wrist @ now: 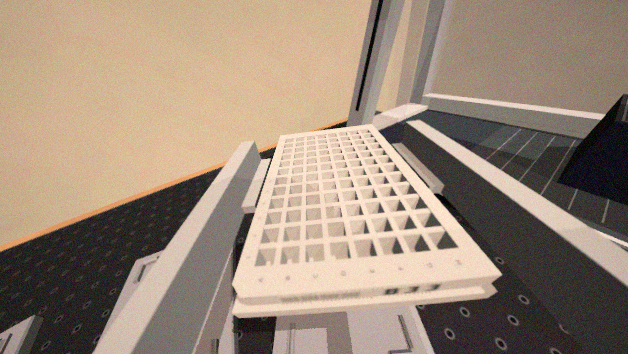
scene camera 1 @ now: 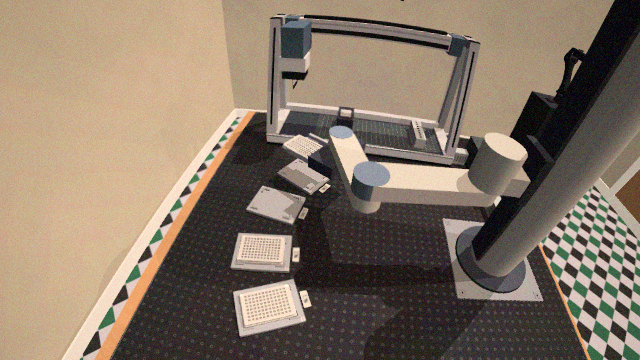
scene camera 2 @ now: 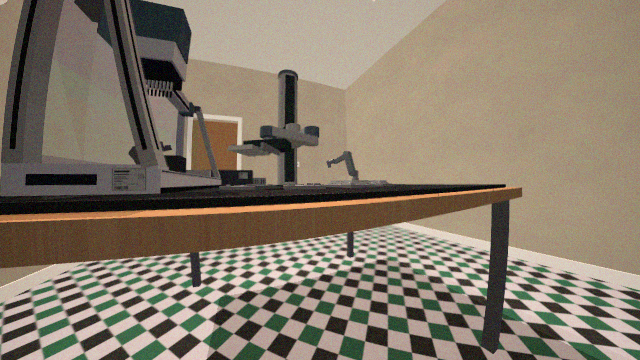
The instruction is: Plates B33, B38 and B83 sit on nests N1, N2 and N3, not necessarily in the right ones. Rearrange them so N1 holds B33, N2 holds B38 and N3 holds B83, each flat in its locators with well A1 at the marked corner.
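Places are measured from the arm's base along level axes (x ahead, y left, z up), in millimetres.
Where they show: gripper, fingertip midpoint: (wrist: 329, 144) (scene camera 1: 299, 142) (scene camera 2: 246, 146); arm's base, link origin: (scene camera 1: 488, 259).
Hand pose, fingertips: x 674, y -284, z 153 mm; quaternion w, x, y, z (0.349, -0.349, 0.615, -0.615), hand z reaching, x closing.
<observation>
Each offset is from my fingertips to the top centre of the thing. "pt": to the spot under its first point.
My gripper (scene camera 1: 306, 145) (scene camera 2: 250, 148) (wrist: 329, 144) is shut on a cream well plate @(21 mm back, 12 mm left, 4 mm down) (scene camera 1: 301, 146) (scene camera 2: 241, 149) (wrist: 325, 200), whose blurred end label reads B33. It holds the plate by its long sides, raised above the table and about level. Below it is an empty grey nest @(20 mm back, 13 mm left, 124 mm down) (scene camera 1: 311, 185) (wrist: 375, 325). A second empty nest @(44 mm ahead, 174 mm left, 122 mm down) (scene camera 1: 270, 202) (wrist: 131, 280) lies nearer scene camera 1. Two more cream plates @(37 mm ahead, 362 mm left, 114 mm down) (scene camera 1: 261, 248) @(21 mm back, 520 mm left, 114 mm down) (scene camera 1: 268, 305) sit, seemingly flat, on the two nearest nests @(pt 91 mm ahead, 413 mm left, 123 mm down) (scene camera 1: 236, 262) @(pt 16 mm ahead, 592 mm left, 128 mm down) (scene camera 1: 245, 330). Their names and the nest tags are too small to read.
A gantry machine (scene camera 1: 272, 80) (scene camera 2: 85, 187) stands behind the held plate, with a dark block @(pt 144 mm back, 254 mm right, 18 mm down) (scene camera 1: 345, 116) (wrist: 600, 155) on its deck. My arm (scene camera 1: 425, 182) reaches from the column (scene camera 1: 565, 165) (scene camera 2: 288, 100) at the right. Dark boxes stand behind the column.
</observation>
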